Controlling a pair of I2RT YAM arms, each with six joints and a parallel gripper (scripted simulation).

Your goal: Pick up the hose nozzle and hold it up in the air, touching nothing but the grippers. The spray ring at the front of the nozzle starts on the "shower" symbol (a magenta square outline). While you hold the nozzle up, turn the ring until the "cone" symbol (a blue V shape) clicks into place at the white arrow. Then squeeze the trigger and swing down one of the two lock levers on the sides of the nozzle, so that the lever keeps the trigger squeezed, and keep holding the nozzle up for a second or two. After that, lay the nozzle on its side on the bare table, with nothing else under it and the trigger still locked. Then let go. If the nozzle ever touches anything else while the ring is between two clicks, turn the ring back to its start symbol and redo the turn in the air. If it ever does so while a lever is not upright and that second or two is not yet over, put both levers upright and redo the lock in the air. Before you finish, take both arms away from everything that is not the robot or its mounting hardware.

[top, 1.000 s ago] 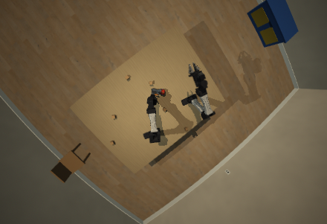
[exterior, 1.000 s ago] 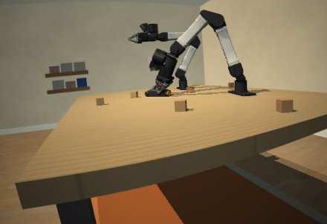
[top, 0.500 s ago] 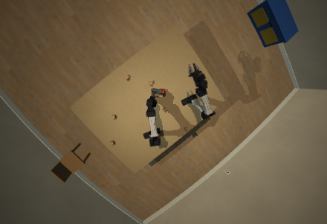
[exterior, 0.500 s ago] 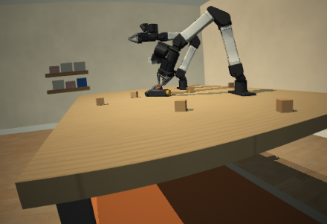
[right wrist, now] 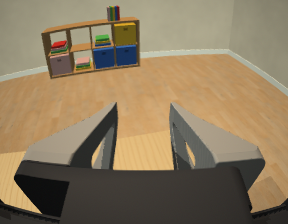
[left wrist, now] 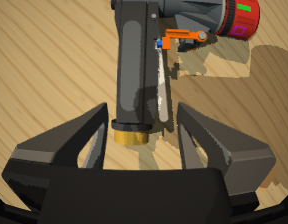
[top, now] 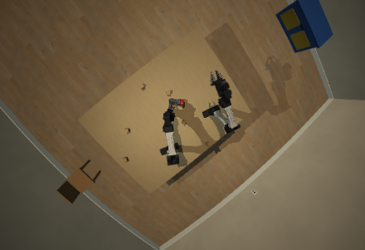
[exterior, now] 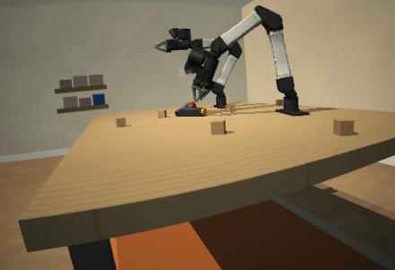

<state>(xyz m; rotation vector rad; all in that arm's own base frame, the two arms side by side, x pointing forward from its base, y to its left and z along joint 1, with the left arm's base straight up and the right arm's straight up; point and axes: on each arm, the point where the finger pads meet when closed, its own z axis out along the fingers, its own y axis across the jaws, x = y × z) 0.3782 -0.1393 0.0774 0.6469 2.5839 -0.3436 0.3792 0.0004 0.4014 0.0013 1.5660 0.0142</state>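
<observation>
Right now my left hand is 60 mm above the pale trigger, 40 mm to the left of it and 10 mm short of it. The rest, counted from my left hand: red spray ring (150 mm to the right, 50 mm below, 20 mm behind).
</observation>
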